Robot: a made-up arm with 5 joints. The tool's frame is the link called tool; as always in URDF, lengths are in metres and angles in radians.
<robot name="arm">
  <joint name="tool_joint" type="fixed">
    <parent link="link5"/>
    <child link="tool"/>
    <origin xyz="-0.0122 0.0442 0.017" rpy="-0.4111 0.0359 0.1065"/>
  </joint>
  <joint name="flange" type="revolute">
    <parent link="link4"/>
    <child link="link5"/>
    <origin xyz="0.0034 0.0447 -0.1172" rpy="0 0 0"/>
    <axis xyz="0 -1 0"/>
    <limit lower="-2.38" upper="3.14"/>
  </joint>
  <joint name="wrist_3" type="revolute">
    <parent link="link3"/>
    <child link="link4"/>
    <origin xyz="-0.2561 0.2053 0.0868" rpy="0 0 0"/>
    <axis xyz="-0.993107 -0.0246 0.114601"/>
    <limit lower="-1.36" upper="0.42"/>
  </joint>
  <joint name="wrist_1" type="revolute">
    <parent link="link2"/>
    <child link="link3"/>
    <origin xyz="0.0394 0.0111 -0.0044" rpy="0 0 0"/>
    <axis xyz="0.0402 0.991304 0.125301"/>
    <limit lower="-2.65" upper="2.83"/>
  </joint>
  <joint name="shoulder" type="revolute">
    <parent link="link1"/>
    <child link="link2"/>
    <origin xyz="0.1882 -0.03 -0.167" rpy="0 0 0"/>
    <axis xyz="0 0 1"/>
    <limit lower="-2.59" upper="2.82"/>
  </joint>
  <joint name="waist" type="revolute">
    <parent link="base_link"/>
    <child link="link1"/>
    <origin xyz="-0.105 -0.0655 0.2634" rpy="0 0 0"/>
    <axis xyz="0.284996 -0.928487 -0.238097"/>
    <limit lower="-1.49" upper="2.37"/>
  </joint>
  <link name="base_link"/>
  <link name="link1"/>
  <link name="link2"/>
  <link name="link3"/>
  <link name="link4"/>
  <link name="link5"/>
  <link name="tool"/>
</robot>
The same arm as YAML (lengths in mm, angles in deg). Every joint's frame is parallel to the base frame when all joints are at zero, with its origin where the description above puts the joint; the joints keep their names.
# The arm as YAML. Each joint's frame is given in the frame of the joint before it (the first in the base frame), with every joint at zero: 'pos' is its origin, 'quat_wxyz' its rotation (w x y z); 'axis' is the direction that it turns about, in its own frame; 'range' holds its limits. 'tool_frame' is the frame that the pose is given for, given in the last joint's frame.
length_unit: mm
angle_unit: deg
joints:
  - joint: waist
    pos: [-105.0, -65.5, 263.4]
    quat_wxyz: [1.0, 0.0, 0.0, 0.0]
    axis: [0.284996, -0.928487, -0.238097]
    range: [-85.37, 135.79]
  - joint: shoulder
    pos: [188.2, -30.0, -167.0]
    quat_wxyz: [1.0, 0.0, 0.0, 0.0]
    axis: [0.0, 0.0, 1.0]
    range: [-148.4, 161.57]
  - joint: wrist_1
    pos: [39.4, 11.1, -4.4]
    quat_wxyz: [1.0, 0.0, 0.0, 0.0]
    axis: [0.0402, 0.991304, 0.125301]
    range: [-151.83, 162.15]
  - joint: wrist_3
    pos: [-256.1, 205.3, 86.8]
    quat_wxyz: [1.0, 0.0, 0.0, 0.0]
    axis: [-0.993107, -0.0246, 0.114601]
    range: [-77.92, 24.06]
  - joint: flange
    pos: [3.4, 44.7, -117.2]
    quat_wxyz: [1.0, 0.0, 0.0, 0.0]
    axis: [0.0, -1.0, 0.0]
    range: [-136.36, 179.91]
tool_frame:
  pos: [-12.2, 44.2, 17.0]
  quat_wxyz: [0.977209, -0.204719, 0.006685, 0.055754]

